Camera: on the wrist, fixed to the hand. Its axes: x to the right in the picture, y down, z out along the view.
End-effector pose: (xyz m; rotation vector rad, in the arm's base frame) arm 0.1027 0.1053 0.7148 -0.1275 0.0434 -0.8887
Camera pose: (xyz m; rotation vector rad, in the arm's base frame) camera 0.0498 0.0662 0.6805 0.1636 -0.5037 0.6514
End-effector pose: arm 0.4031 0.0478 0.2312 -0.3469 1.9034 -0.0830
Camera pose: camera 0.3768 -0.0139 0.2631 1.2815 1.1728 0.4645
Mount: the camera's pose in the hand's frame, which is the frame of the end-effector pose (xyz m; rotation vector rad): -0.0035 -0.0608 -0.0425 0.5085 -0.5053 1.4919
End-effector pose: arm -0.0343 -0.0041 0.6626 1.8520 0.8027 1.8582
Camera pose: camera -0.0834 0.0346 0.6226 -2.1127 0.3538 -0.9314
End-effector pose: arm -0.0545 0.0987 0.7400 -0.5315 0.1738 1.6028
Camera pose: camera 0.0145 0.0847 0.7165 0.6124 0.6700 2.9085
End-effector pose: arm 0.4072 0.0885 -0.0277 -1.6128 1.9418 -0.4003
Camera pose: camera 0.4302 0.0726 0.0411 0.2452 1.8452 0.1427
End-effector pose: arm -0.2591 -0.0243 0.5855 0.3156 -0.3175 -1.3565
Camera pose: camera -0.2973 -0.0305 0.5221 0.0680 -1.0607 0.1700
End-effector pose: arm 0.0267 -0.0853 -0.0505 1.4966 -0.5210 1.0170
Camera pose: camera 0.0610 -0.0331 -0.0907 -1.5417 1.8208 -1.7640
